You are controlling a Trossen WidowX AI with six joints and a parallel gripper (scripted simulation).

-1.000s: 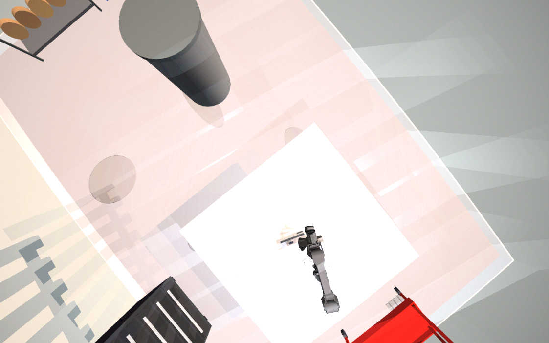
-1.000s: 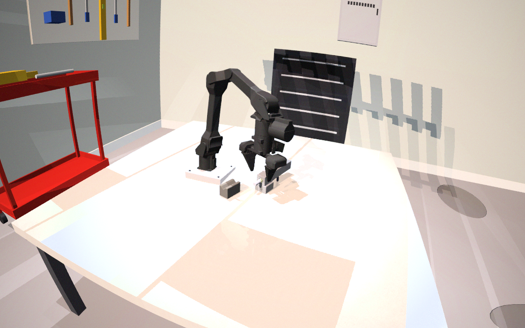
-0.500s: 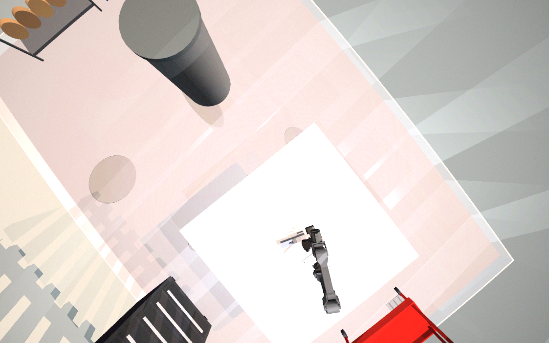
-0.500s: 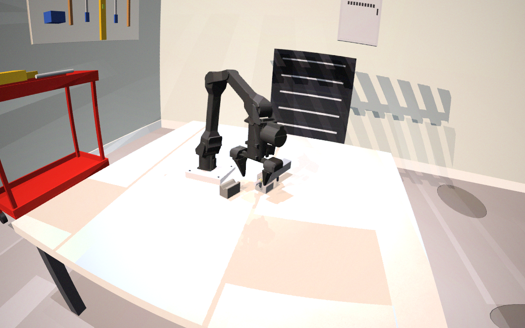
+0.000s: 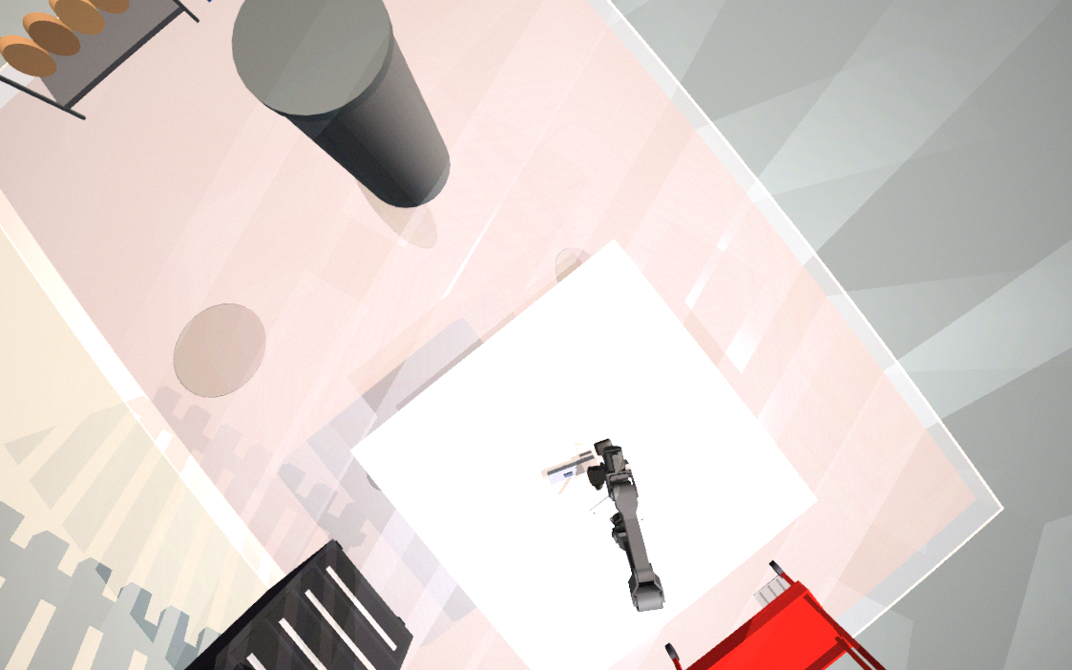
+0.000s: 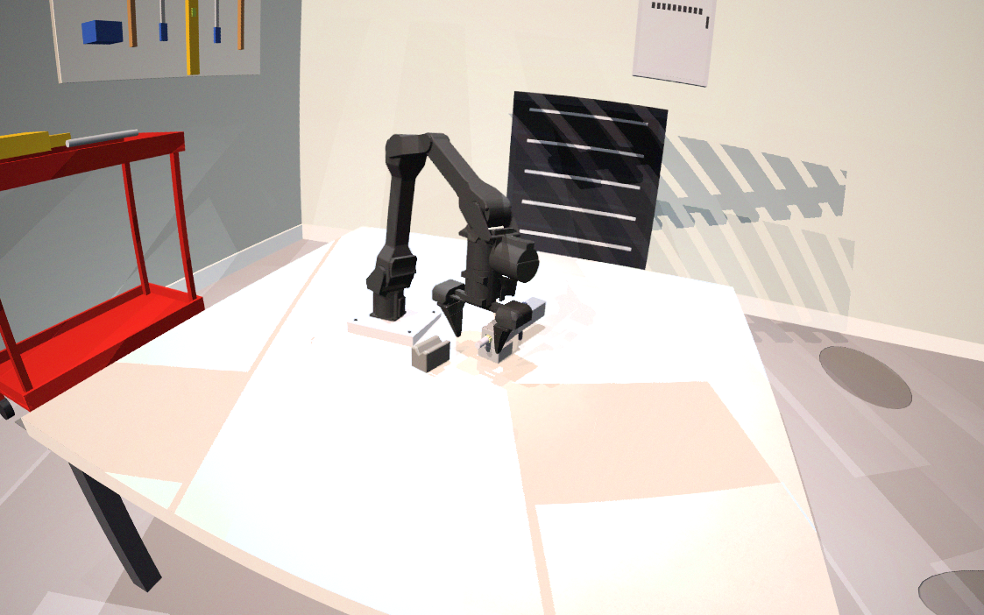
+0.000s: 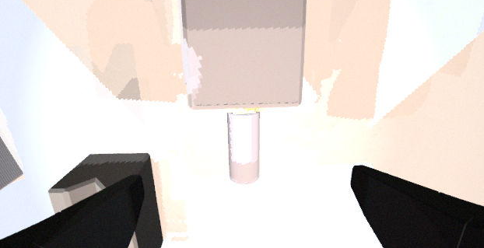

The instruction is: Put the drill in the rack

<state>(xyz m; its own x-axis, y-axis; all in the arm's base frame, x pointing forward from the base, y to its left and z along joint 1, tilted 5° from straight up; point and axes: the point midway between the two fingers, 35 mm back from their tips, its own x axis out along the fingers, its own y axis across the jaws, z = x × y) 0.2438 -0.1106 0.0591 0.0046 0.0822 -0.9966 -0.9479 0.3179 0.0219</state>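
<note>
Now: the yellow drill 60 mm to the left of my gripper tip and 20 mm ahead of it. Also, from my gripper tip: grey grooved rack: 90 mm behind, 30 mm below, 20 mm to the right; then light grey fixture bar: 120 mm to the left, 40 mm ahead, 10 mm below; then dark blue key: 140 mm to the left, 50 mm ahead.
</note>
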